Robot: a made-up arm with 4 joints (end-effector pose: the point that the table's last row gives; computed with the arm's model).
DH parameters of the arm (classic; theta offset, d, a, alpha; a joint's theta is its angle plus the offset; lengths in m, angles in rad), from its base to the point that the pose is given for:
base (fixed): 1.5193 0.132 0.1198 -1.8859
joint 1: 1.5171 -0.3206 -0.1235 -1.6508
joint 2: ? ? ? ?
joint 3: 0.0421 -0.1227 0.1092 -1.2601
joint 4: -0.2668 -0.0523 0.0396 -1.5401
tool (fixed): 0.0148 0.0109 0 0
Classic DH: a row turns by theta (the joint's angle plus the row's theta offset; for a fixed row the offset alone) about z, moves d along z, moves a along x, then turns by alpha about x.
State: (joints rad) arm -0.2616 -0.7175 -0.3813 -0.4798
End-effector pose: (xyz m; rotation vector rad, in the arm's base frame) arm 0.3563 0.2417 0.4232 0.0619 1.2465 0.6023
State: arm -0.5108 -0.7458 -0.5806 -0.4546
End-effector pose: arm 0.3195 0.2088 0.4599 0.1703 1.1705 1.0257
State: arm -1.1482 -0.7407 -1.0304 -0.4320
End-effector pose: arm 0.2428 0.0364 0.4974 0.3635 0.6316 1.9574
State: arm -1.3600 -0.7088 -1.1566 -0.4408
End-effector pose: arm 0.2289 -0.0323 0.4757 0.3929 0.3550 2.1781
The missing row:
joint 2: 1.5047 -0.0395 -0.0372 1.1909
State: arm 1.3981 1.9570 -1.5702 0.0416
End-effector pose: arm 0.3214 0.1788 0.0052 -2.6163 -0.2802 1.0380
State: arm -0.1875 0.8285 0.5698 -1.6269
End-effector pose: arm 0.2208 0.1123 0.4765 0.7775 0.6109 0.0452
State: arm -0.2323 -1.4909 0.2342 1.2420
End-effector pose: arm 0.4416 0.2025 0.3432 0.0052 0.1449 0.0887
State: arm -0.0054 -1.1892 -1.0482 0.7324
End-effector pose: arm 0.3453 0.3307 0.4134 0.6221 0.7888 0.8372
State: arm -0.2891 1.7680 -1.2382 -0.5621
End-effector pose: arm 0.2119 0.2916 0.3542 -0.7833 -0.7286 0.1281
